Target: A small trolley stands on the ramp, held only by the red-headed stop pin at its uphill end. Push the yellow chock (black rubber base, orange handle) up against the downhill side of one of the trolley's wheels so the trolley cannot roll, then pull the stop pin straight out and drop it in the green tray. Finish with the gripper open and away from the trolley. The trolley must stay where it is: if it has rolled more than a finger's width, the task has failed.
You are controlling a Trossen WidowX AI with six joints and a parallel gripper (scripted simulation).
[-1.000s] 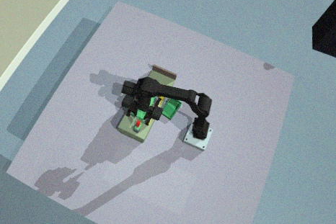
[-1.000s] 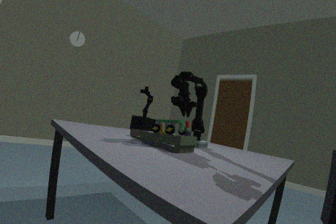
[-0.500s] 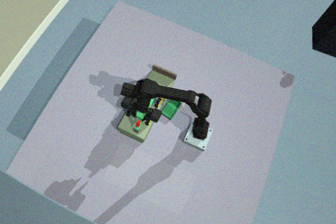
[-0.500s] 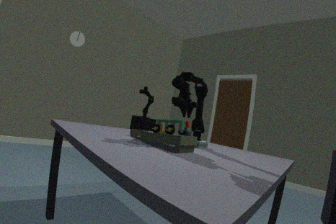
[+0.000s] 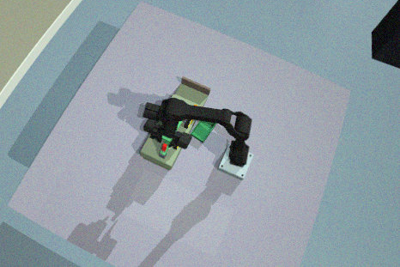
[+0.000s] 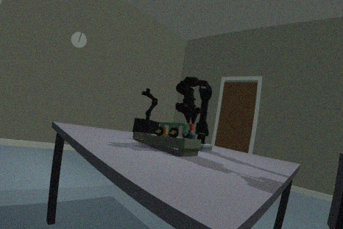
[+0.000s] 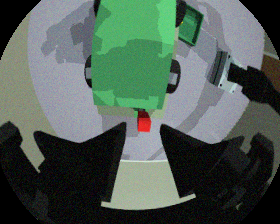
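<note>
My gripper tip is 10 mm to the right of the red-headed stop pin and 40 mm above it. Also, from my gripper tip: trolley (110 mm to the right, 60 mm below); olive ramp (110 mm to the right, 120 mm below); yellow chock (70 mm behind, 200 mm to the right, 90 mm below).
</note>
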